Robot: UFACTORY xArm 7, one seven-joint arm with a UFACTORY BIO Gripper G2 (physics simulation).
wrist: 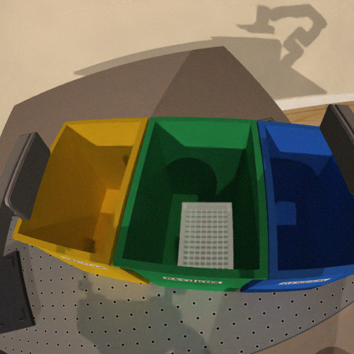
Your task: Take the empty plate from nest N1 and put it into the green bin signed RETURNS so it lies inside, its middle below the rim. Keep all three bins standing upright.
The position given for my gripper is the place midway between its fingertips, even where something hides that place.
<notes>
I see my gripper point(180, 120), an empty plate point(205, 240) and a yellow bin point(77, 214).
</notes>
